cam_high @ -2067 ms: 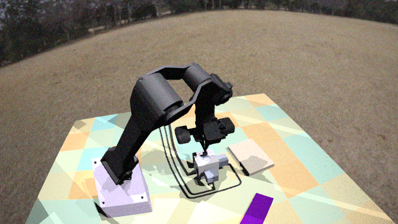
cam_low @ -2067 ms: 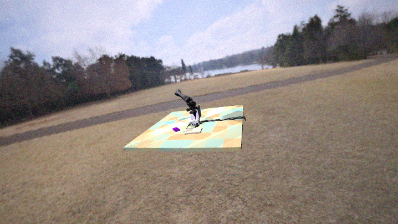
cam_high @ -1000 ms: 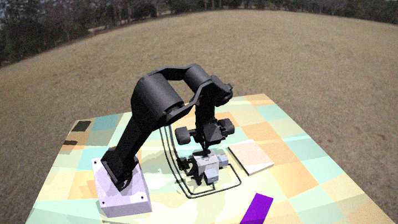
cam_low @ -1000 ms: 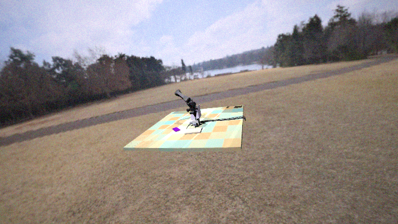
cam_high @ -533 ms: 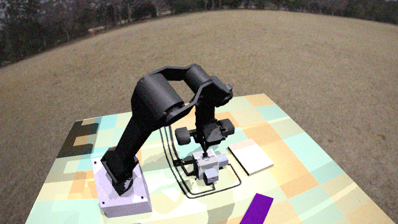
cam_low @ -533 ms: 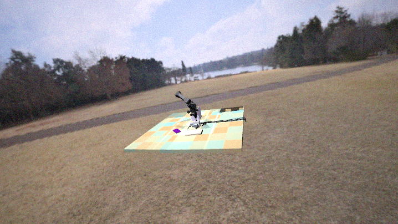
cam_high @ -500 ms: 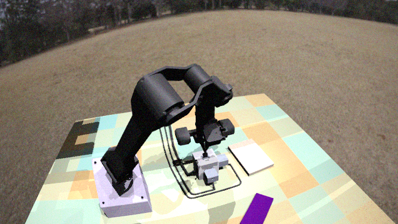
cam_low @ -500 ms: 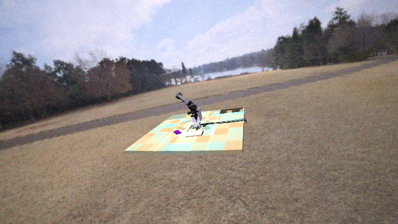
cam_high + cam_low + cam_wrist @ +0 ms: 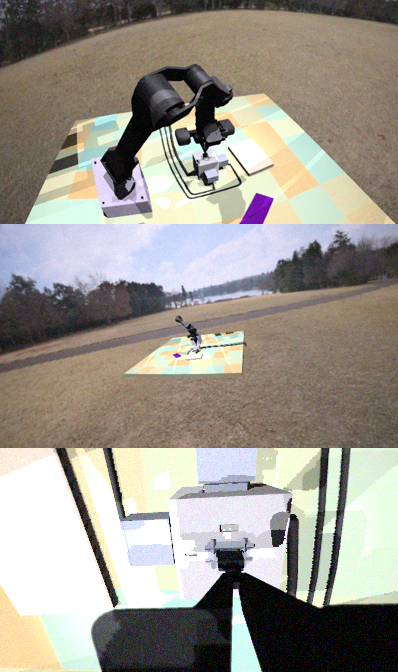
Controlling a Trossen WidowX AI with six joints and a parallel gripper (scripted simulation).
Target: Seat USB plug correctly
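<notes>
The dark USB plug lies 20 mm below my gripper tip. From my gripper tip the other things lie so: pale flat pad (200 mm ahead, 30 mm to the left, 100 mm below); purple slab (130 mm ahead, 240 mm to the right, 100 mm below).
</notes>
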